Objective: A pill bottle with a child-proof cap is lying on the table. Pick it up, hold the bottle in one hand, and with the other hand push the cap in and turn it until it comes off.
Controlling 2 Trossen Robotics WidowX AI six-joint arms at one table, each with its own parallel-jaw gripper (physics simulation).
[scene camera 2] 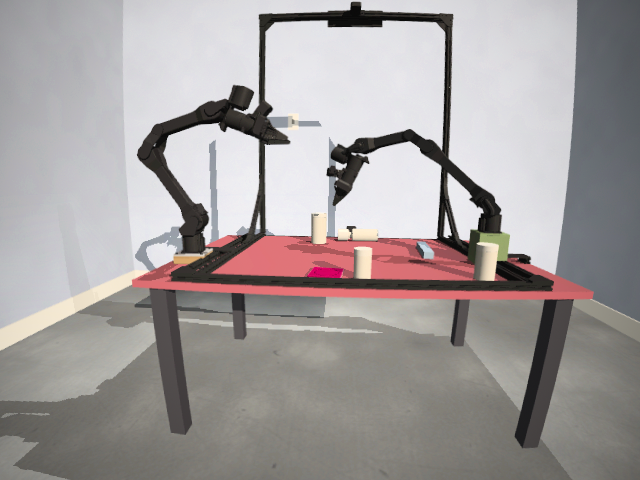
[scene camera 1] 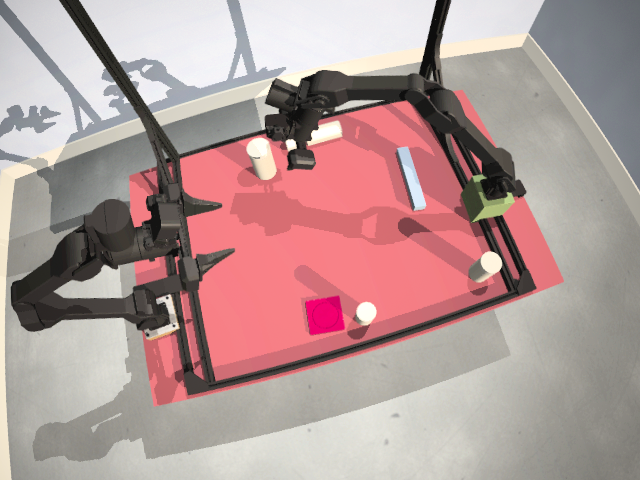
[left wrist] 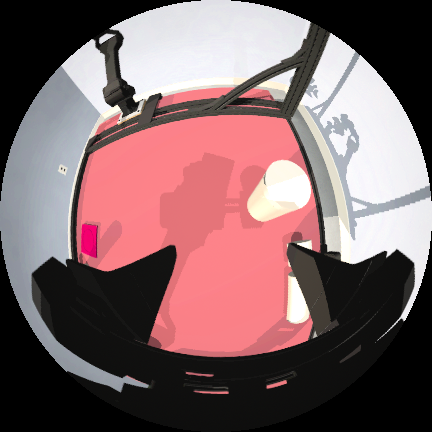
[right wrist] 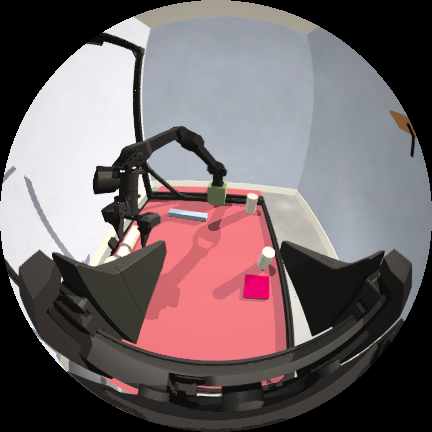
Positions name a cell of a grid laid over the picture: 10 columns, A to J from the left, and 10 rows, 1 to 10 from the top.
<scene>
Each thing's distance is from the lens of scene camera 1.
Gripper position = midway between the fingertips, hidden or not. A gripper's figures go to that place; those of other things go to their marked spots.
left gripper (scene camera 1: E4): 0.96 m
right gripper (scene camera 1: D5): 0.65 m
light blue bar (scene camera 1: G4): 1.11 m
</scene>
